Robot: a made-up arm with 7 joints. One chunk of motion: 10 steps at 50 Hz.
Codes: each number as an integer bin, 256 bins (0 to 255) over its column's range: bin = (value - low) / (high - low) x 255, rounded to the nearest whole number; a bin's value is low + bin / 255 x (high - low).
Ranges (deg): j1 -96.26..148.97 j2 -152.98..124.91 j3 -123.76..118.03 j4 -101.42..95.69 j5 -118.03..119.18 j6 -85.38..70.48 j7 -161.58..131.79
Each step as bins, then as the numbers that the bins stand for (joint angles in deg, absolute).
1 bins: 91 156 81 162 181 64 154
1 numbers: -8.75 17.02 -46.96 23.80 50.34 -46.26 15.59
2 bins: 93 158 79 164 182 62 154
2 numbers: -6.82 19.20 -48.85 25.35 51.27 -47.48 15.59
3 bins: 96 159 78 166 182 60 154
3 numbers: -3.94 20.29 -49.80 26.89 51.27 -48.71 15.59
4 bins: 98 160 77 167 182 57 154
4 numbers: -2.01 21.38 -50.75 27.67 51.27 -50.54 15.59
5 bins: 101 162 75 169 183 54 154
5 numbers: 0.87 23.56 -52.65 29.21 52.20 -52.37 15.59
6 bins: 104 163 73 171 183 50 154
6 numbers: 3.76 24.65 -54.54 30.76 52.20 -54.82 15.59
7 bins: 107 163 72 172 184 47 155
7 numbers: 6.64 24.65 -55.49 31.53 53.13 -56.65 16.74
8 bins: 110 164 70 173 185 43 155
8 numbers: 9.53 25.74 -57.39 32.31 54.06 -59.10 16.74
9 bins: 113 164 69 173 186 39 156
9 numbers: 12.41 25.74 -58.33 32.31 54.99 -61.54 17.89
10 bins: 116 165 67 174 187 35 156
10 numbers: 15.30 26.83 -60.23 33.08 55.92 -63.99 17.89
